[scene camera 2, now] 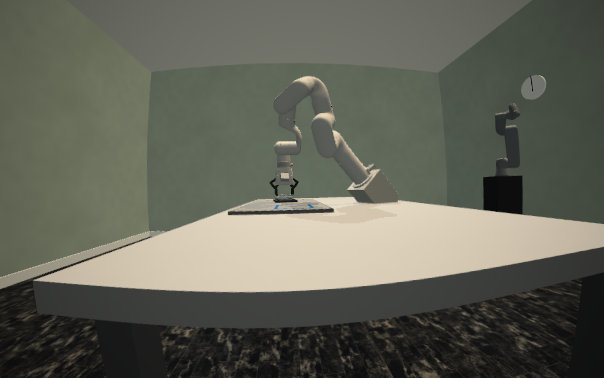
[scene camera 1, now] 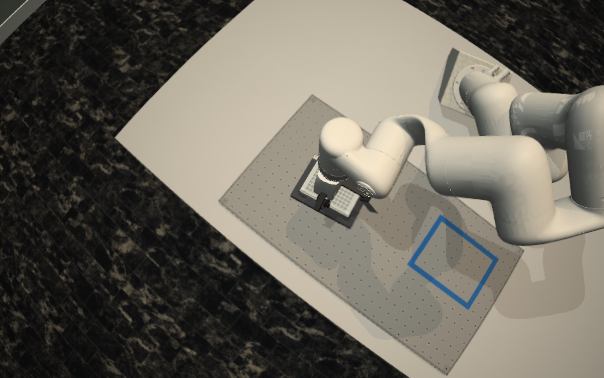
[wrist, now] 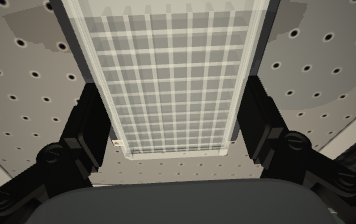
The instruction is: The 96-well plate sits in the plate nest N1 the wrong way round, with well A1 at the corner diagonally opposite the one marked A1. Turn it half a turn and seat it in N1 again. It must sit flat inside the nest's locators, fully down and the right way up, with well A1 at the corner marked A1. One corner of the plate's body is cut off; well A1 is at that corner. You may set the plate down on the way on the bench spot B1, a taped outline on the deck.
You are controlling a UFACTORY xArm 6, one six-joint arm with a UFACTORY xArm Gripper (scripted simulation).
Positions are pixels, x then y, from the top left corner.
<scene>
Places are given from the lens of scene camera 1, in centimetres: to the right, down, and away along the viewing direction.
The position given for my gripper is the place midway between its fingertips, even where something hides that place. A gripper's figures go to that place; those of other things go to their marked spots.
my gripper (scene camera 1: 332, 187): 7, 0, 92
96-well plate (scene camera 1: 341, 197): 9, 2, 91
dark plate nest N1 (scene camera 1: 329, 212): 6, 6, 92
</scene>
